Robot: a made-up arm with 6 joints.
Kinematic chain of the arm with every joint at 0, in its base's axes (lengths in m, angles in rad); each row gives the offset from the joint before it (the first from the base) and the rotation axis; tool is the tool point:
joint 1: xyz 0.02 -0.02 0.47 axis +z
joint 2: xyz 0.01 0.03 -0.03 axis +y
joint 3: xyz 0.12 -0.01 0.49 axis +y
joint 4: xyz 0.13 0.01 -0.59 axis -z
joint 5: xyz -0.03 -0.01 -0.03 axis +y
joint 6: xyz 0.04 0 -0.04 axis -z
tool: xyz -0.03 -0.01 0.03
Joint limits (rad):
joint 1: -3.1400..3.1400
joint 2: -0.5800..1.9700
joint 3: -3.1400..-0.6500
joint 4: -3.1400..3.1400
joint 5: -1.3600..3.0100
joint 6: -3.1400..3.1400
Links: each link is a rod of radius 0.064 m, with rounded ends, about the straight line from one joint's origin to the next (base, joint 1, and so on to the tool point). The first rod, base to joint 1, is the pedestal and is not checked.
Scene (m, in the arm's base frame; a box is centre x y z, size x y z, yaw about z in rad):
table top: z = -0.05
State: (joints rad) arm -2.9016 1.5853 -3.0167 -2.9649 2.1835 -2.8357
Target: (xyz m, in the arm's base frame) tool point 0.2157 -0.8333 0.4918
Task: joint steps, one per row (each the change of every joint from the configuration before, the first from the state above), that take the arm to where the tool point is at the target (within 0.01 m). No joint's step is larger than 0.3 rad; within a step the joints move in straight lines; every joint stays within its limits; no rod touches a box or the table.
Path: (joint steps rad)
1: 0.2169 -0.1898 0.2975 -0.0242 0.0031 0.0077
2: 0.2169 -0.1897 0.2976 -0.0242 0.0031 0.0078
3: 0.2169 -0.1898 0.2975 -0.0242 0.0032 0.0077
4: 0.2169 -0.1898 0.2975 -0.0243 0.0031 0.0077
5: 0.2169 -0.1898 0.2976 -0.0242 0.0031 0.0077
6: 0.2169 -0.1897 0.2975 -0.0242 0.0031 0.0078
7: 0.2170 -0.1898 0.2976 -0.0242 0.0031 0.0077

